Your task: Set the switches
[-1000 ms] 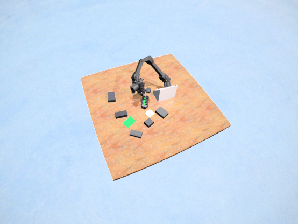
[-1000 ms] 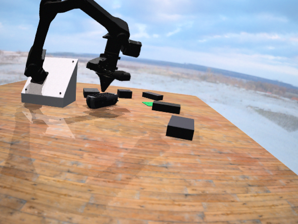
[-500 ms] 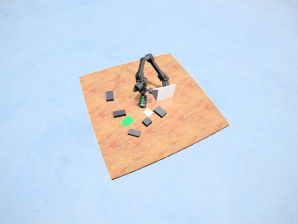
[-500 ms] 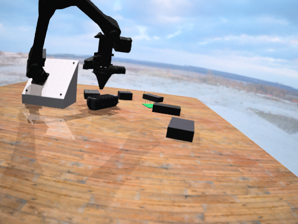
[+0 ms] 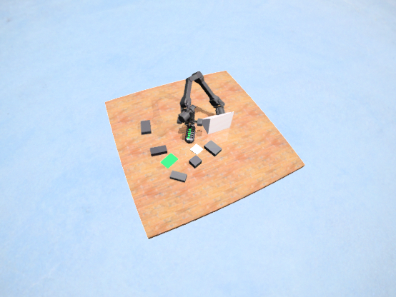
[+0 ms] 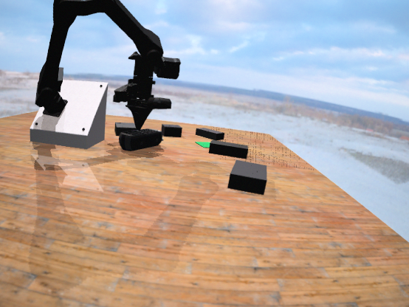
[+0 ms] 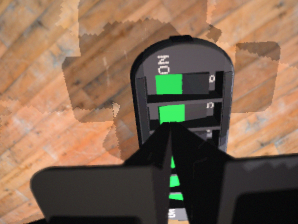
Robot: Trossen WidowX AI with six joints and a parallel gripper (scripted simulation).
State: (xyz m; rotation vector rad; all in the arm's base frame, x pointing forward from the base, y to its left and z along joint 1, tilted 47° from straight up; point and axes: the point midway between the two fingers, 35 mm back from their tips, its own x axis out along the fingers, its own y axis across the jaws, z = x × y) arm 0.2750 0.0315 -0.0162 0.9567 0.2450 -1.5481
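The white tile is 170 mm to the left of my gripper tip and 50 mm below it. Round my gripper tip: green tile: 220 mm ahead, 200 mm to the left, 60 mm below; dark block: 320 mm ahead, 150 mm to the right, 40 mm below.
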